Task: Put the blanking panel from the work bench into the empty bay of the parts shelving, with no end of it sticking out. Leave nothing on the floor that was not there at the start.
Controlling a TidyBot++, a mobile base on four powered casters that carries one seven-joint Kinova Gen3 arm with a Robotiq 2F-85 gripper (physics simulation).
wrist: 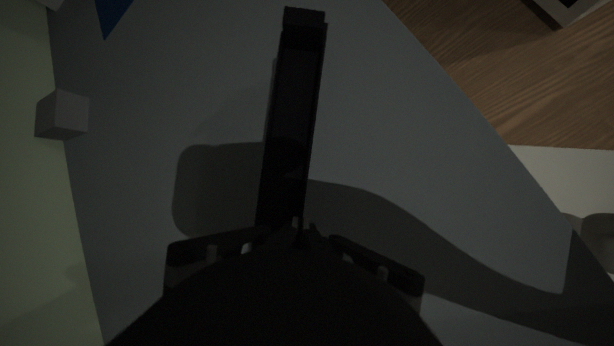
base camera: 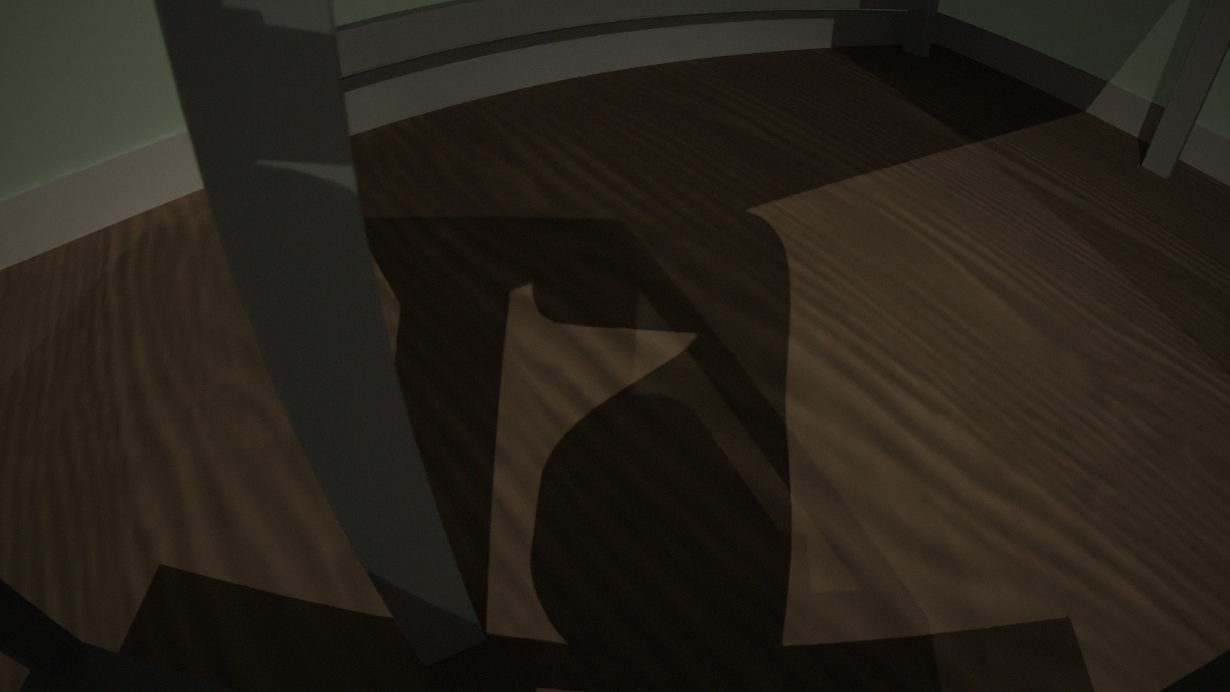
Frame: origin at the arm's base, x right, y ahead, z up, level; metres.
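Seen in the pictures: gripper, between the fingertips: (wrist: pixel 299 226).
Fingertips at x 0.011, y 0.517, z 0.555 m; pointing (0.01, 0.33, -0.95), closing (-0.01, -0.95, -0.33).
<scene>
Offsets run from my fingertips to a thing's top centre. "pt": to the spot under its first point. Level surfaces: height alone.
In the wrist view the blanking panel @(pt dx +0.115, dy +0.018, dz +0.006 m) (wrist: pixel 294 112) is a long, thin, dark strip. It runs straight up the picture from my gripper (wrist: pixel 297 224), whose fingers are shut on its near end. The panel hangs over the grey work bench top @(dz -0.037 m) (wrist: pixel 403 123) and throws a shadow on it that lies a little apart from the panel. The base camera shows neither the panel nor the gripper, only their dark shadows on the floor.
A grey bench leg @(pt dx -0.096, dy -0.292, dz -0.700 m) (base camera: pixel 288 286) stands close in front of the base, and another leg @(pt dx +1.001, dy +0.595, dz -0.777 m) (base camera: pixel 1176 86) stands at the far right. The wooden floor @(dz -0.951 m) (base camera: pixel 954 381) (wrist: pixel 486 56) lies beyond the bench edge. A pale block @(dx +0.126, dy +0.671, dz +0.013 m) (wrist: pixel 78 112) and a blue corner @(pt dx +0.405, dy +0.579, dz -0.035 m) (wrist: pixel 110 11) show at the left of the wrist view.
</scene>
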